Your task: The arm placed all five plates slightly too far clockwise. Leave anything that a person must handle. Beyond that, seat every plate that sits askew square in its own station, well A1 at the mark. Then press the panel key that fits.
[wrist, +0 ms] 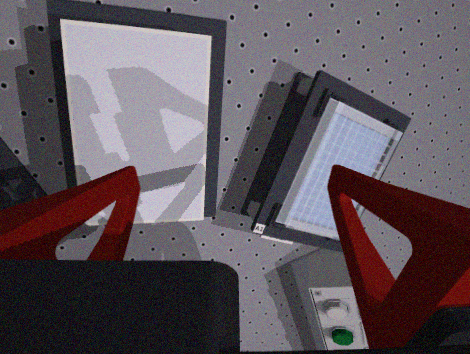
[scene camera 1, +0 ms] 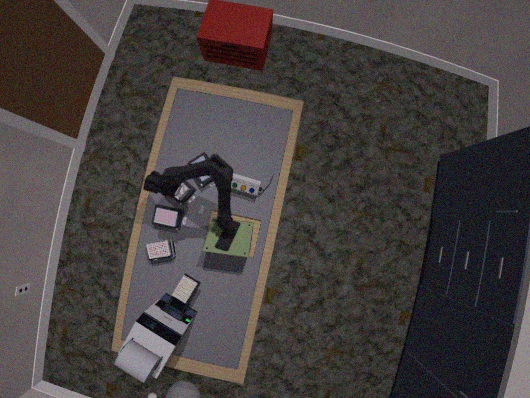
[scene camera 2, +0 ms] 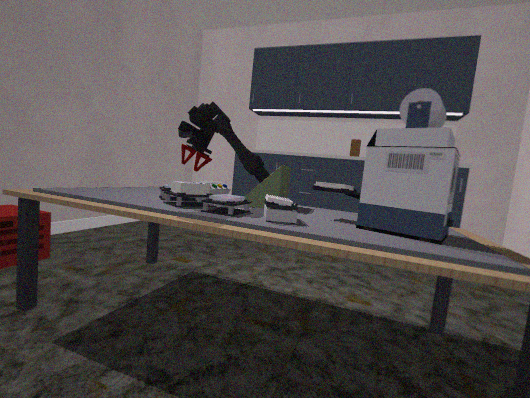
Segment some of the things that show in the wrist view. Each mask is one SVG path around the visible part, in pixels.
My gripper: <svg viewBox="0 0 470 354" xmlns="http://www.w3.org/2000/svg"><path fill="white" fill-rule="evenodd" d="M470 208L385 183L344 166L334 164L331 169L327 189L369 349L240 352L239 277L232 267L217 261L123 260L140 194L140 184L134 166L127 166L82 185L0 210L0 354L470 354ZM116 201L105 229L87 260L58 260L56 258L56 247L62 238ZM351 199L410 240L412 255L396 280L367 236Z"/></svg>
A blue-tinted well plate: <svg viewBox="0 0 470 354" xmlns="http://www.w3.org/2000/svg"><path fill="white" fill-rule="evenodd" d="M351 199L360 218L364 207ZM330 98L275 222L284 224L286 228L340 240L327 189L332 166L338 164L379 180L403 132L340 101Z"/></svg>
